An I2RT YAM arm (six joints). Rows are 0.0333 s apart.
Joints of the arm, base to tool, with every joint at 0 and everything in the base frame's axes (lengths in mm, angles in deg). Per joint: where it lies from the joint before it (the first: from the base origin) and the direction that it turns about. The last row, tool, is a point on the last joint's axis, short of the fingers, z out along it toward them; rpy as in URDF.
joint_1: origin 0 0 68 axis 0 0 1
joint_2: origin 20 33.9 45.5 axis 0 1 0
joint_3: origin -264 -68.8 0 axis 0 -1 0
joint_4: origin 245 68.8 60 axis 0 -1 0
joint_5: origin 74 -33.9 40.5 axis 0 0 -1
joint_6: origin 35.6 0 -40.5 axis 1 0 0
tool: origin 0 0 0 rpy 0 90 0
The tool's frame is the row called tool.
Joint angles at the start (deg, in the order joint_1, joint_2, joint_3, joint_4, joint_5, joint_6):
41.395 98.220 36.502 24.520 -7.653 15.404
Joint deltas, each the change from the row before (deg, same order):
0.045 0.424 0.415 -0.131 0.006 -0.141
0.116 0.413 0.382 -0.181 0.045 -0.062
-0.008 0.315 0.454 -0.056 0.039 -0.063
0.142 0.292 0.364 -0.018 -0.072 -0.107
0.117 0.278 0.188 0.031 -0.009 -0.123
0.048 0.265 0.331 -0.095 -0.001 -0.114
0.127 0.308 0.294 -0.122 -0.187 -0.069
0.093 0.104 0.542 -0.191 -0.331 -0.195
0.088 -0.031 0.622 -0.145 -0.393 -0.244
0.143 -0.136 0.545 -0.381 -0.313 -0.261
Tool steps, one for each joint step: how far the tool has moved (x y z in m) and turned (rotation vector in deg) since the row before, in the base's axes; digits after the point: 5 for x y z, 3 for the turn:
0.00114 0.00133 -0.00053 -0.166 0.015 0.125
0.00074 0.00147 -0.00071 -0.192 0.102 0.118
0.00153 0.00127 0.00030 0.006 -0.117 -0.001
0.00065 0.00169 0.00008 0.015 -0.078 0.264
0.00022 0.00109 -0.00057 -0.097 -0.029 0.198
0.00085 0.00112 -0.00006 -0.076 -0.049 0.118
0.00031 0.00140 -0.00049 -0.040 0.134 0.317
0.00111 0.00198 0.00160 0.219 -0.171 0.473
0.00136 0.00224 0.00278 0.398 -0.373 0.547
0.00069 0.00200 0.00266 0.214 -0.265 0.548

